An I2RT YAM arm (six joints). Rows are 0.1 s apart.
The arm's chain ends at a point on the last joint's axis. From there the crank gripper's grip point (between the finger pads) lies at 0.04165 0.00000 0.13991 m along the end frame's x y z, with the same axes.
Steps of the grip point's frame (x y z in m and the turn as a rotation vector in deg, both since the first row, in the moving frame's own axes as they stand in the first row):
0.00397, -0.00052, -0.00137, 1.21, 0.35, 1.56
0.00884, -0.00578, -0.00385, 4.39, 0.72, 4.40
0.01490, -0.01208, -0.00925, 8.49, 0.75, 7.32
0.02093, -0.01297, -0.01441, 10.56, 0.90, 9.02
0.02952, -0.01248, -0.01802, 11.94, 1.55, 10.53
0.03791, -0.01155, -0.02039, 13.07, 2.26, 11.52
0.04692, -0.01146, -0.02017, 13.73, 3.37, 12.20
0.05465, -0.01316, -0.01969, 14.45, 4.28, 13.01
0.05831, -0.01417, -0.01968, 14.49, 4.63, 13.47
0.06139, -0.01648, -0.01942, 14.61, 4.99, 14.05
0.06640, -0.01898, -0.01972, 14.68, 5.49, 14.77
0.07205, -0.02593, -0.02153, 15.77, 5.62, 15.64
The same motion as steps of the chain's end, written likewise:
0.00309, 0.00129, -0.00109, 1.21, 0.35, 1.56
0.00680, 0.00164, -0.00303, 4.39, 0.72, 4.40
0.01210, 0.00308, -0.00756, 8.49, 0.75, 7.32
0.01725, 0.00584, -0.01198, 10.56, 0.90, 9.02
0.02384, 0.00828, -0.01463, 11.94, 1.55, 10.53
0.03016, 0.01089, -0.01600, 13.07, 2.26, 11.52
0.03631, 0.01161, -0.01460, 13.73, 3.37, 12.20
0.04162, 0.01059, -0.01303, 14.45, 4.28, 13.01
0.04440, 0.00915, -0.01273, 14.49, 4.63, 13.47
0.04654, 0.00649, -0.01214, 14.61, 4.99, 14.05
0.05030, 0.00333, -0.01201, 14.68, 5.49, 14.77
0.05523, -0.00191, -0.01320, 15.77, 5.62, 15.64

